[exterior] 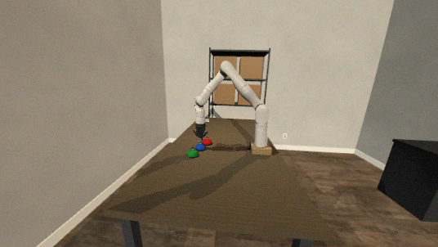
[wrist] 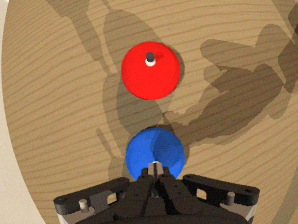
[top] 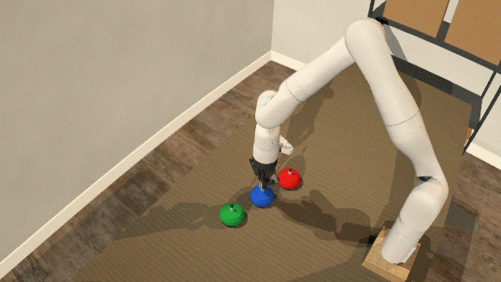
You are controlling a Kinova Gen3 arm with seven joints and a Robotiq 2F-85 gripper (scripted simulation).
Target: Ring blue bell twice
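Now: hand 4 cm above the blue bell. The rest, counted from my hand: red bell (5 cm behind, 11 cm to the right, 4 cm below); then green bell (5 cm ahead, 11 cm to the left, 4 cm below).
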